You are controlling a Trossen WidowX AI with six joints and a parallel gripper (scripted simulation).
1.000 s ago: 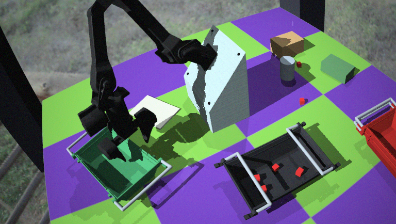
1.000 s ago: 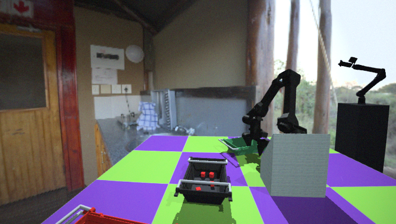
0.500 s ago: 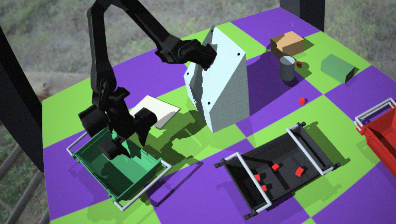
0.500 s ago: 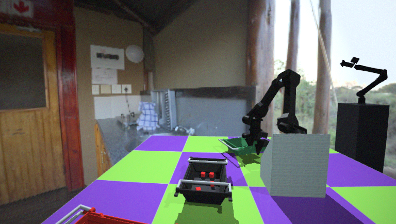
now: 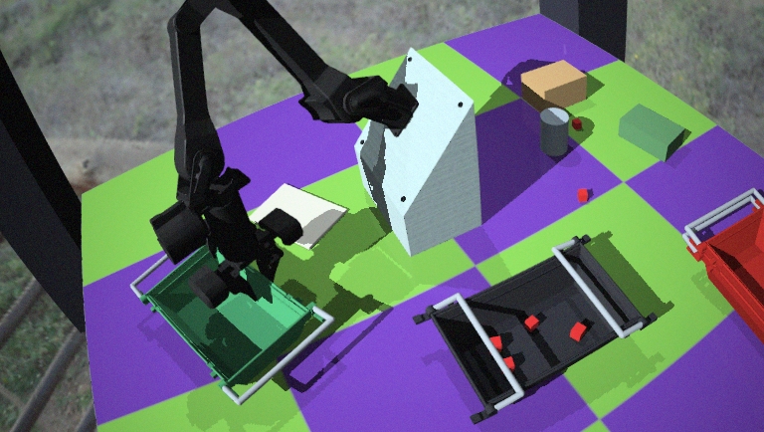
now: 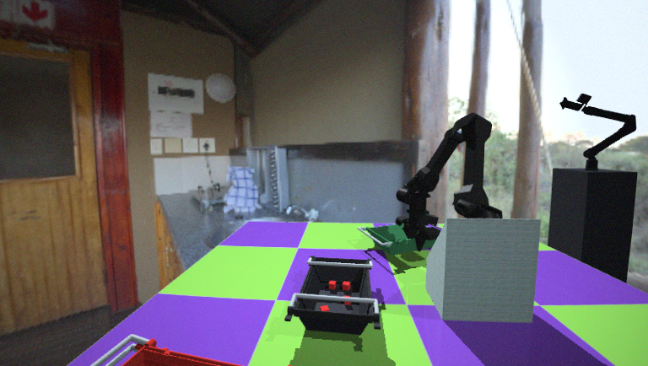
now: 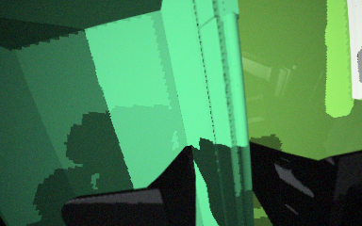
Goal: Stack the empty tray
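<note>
Now: the green tray 6 cm to the right of my gripper tip, 3 cm ahead of it and 3 cm above it. Also, from my gripper tip: white sheet: 16 cm behind, 10 cm to the left, 1 cm below; then orange box: 67 cm to the left, 22 cm behind, 2 cm above; then grey cylinder: 57 cm to the left, 9 cm behind, 2 cm above.
</note>
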